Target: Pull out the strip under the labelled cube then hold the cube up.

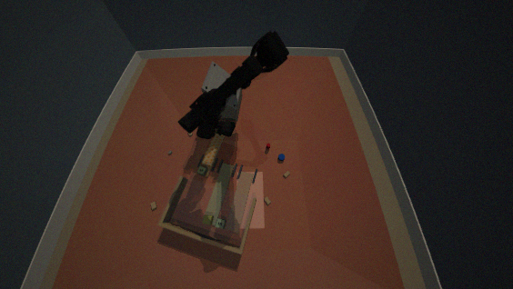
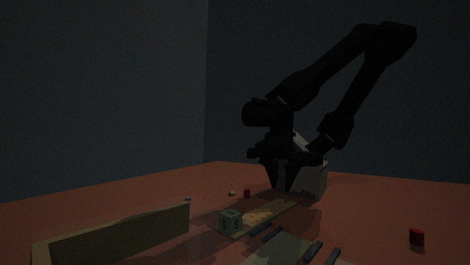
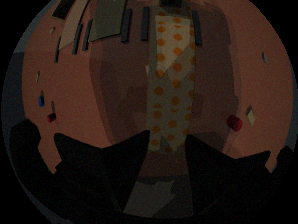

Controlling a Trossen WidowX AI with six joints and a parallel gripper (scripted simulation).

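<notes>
Right now my gripper tip is 70 mm short of the dotted strip, 20 mm to the left of it and 40 mm above it. From my gripper tip the other things lie so: blue disc: 90 mm ahead, 310 mm to the left, 40 mm below.
</notes>
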